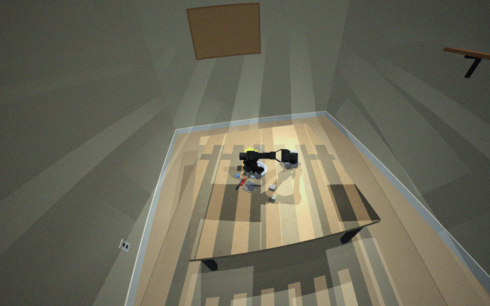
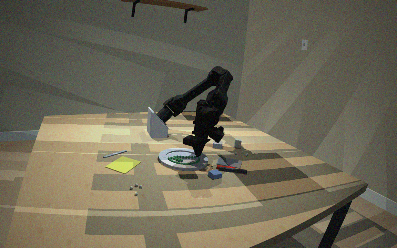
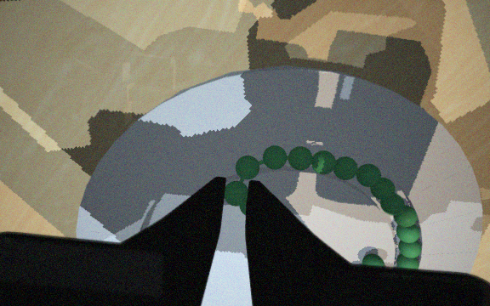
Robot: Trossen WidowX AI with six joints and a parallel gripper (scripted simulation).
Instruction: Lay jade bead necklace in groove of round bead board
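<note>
Right now my gripper tip is 50 mm to the left of the round grey bead board, 30 mm past it and 10 mm above it. From my gripper tip the other things lie so: grey plate: 120 mm to the left, 60 mm ahead, 20 mm below; blue block: 140 mm ahead, 20 mm to the right, 10 mm below; red and black pen: 120 mm ahead, 70 mm to the left, 20 mm below.
</note>
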